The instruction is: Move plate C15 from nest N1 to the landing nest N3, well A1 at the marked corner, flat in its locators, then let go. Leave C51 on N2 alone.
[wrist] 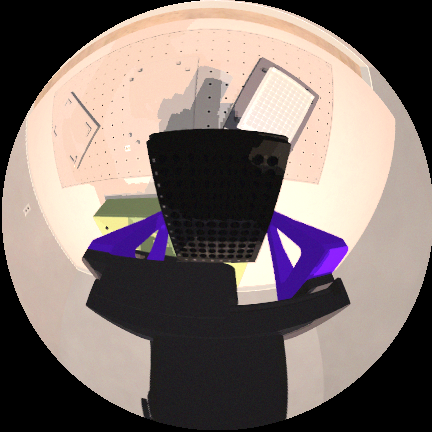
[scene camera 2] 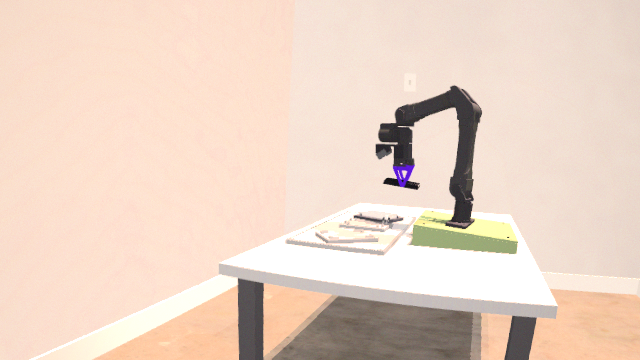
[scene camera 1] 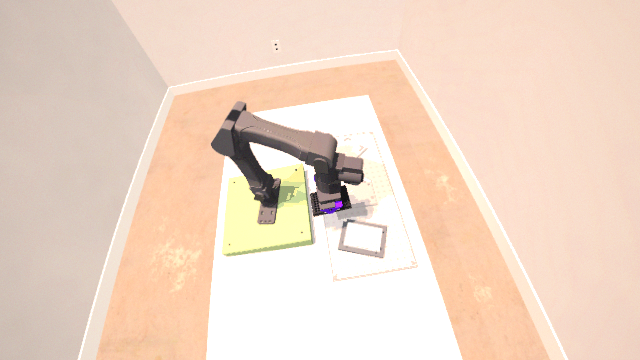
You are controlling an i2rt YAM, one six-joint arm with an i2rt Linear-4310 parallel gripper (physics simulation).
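The black well plate (scene camera 1: 315, 205) (scene camera 2: 390, 182) (wrist: 220, 195), taken as C15, hangs high above the table, slightly tilted in scene camera 2. My gripper (scene camera 1: 331, 206) (scene camera 2: 402, 183) (wrist: 217, 214) is shut on it, with a purple finger on each side. The white plate (scene camera 1: 362, 236) (wrist: 280, 102), taken as C51, lies in a dark-framed nest (scene camera 1: 362, 253) (wrist: 250, 92). A pale nest with corner locators (scene camera 2: 350, 239) (wrist: 77, 120) is at the opposite end of the board. A middle pale nest (scene camera 2: 365, 226) with small pins holds no plate. Nest labels and well A1 cannot be read.
The perforated board (scene camera 1: 400, 255) (wrist: 210, 45) carries the nests. The yellow-green base block (scene camera 1: 290, 230) (scene camera 2: 465, 243) (wrist: 125, 207) under the arm stands beside it. The white table (scene camera 1: 320, 310) (scene camera 2: 425, 275) extends beyond both. Shadows fall across the middle of the board.
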